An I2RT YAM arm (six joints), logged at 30 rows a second.
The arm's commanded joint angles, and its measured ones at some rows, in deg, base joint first. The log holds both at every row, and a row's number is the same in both.
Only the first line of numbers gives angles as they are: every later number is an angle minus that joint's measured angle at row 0.
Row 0, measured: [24.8, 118.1, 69.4, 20.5, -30.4, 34.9]
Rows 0 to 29, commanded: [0.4, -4.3, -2.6, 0.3, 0.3, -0.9]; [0.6, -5.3, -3.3, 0.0, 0.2, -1.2]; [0.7, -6.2, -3.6, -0.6, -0.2, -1.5]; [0.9, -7.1, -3.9, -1.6, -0.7, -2.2]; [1.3, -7.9, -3.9, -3.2, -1.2, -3.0]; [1.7, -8.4, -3.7, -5.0, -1.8, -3.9]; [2.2, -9.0, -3.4, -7.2, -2.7, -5.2]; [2.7, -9.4, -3.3, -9.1, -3.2, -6.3]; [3.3, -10.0, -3.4, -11.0, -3.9, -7.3]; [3.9, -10.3, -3.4, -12.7, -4.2, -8.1]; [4.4, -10.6, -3.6, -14.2, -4.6, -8.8]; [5.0, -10.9, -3.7, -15.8, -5.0, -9.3]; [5.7, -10.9, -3.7, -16.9, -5.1, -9.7]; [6.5, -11.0, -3.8, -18.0, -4.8, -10.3]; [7.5, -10.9, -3.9, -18.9, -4.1, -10.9]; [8.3, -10.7, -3.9, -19.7, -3.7, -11.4]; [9.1, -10.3, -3.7, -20.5, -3.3, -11.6]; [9.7, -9.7, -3.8, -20.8, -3.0, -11.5]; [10.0, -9.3, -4.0, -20.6, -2.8, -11.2]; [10.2, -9.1, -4.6, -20.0, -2.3, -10.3]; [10.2, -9.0, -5.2, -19.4, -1.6, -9.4]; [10.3, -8.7, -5.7, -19.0, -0.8, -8.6]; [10.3, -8.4, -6.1, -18.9, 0.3, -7.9]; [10.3, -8.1, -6.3, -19.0, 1.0, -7.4]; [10.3, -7.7, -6.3, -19.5, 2.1, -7.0]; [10.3, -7.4, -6.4, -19.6, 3.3, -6.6]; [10.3, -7.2, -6.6, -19.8, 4.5, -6.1]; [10.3, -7.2, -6.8, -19.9, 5.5, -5.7]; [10.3, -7.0, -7.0, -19.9, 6.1, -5.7]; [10.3, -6.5, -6.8, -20.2, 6.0, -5.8]
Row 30, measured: [10.4, -7.8, -6.4, -18.6, 2.7, -6.9]
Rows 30 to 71, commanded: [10.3, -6.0, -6.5, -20.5, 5.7, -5.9]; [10.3, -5.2, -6.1, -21.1, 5.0, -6.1]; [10.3, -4.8, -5.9, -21.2, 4.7, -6.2]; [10.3, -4.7, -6.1, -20.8, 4.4, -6.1]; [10.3, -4.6, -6.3, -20.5, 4.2, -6.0]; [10.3, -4.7, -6.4, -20.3, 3.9, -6.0]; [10.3, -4.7, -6.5, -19.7, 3.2, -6.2]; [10.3, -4.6, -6.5, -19.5, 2.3, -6.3]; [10.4, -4.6, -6.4, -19.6, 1.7, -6.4]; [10.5, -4.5, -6.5, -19.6, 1.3, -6.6]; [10.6, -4.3, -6.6, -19.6, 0.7, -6.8]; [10.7, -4.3, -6.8, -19.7, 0.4, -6.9]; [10.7, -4.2, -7.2, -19.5, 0.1, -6.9]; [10.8, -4.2, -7.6, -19.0, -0.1, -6.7]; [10.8, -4.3, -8.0, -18.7, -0.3, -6.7]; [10.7, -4.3, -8.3, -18.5, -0.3, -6.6]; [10.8, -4.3, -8.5, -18.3, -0.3, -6.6]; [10.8, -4.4, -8.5, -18.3, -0.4, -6.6]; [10.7, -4.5, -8.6, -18.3, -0.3, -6.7]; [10.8, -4.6, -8.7, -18.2, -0.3, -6.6]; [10.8, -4.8, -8.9, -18.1, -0.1, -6.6]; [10.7, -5.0, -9.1, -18.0, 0.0, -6.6]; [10.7, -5.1, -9.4, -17.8, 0.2, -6.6]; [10.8, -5.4, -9.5, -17.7, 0.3, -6.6]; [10.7, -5.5, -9.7, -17.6, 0.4, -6.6]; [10.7, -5.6, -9.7, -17.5, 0.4, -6.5]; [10.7, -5.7, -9.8, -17.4, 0.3, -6.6]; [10.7, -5.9, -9.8, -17.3, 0.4, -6.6]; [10.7, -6.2, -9.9, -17.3, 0.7, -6.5]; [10.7, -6.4, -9.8, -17.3, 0.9, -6.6]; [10.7, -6.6, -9.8, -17.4, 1.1, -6.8]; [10.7, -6.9, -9.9, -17.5, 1.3, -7.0]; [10.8, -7.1, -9.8, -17.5, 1.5, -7.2]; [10.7, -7.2, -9.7, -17.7, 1.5, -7.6]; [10.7, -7.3, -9.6, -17.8, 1.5, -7.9]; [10.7, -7.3, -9.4, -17.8, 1.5, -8.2]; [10.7, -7.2, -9.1, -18.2, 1.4, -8.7]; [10.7, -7.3, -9.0, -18.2, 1.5, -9.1]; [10.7, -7.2, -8.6, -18.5, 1.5, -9.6]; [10.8, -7.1, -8.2, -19.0, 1.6, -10.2]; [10.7, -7.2, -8.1, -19.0, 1.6, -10.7]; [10.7, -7.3, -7.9, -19.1, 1.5, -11.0]
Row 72, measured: [10.5, -5.7, -9.0, -17.5, 0.9, -8.6]
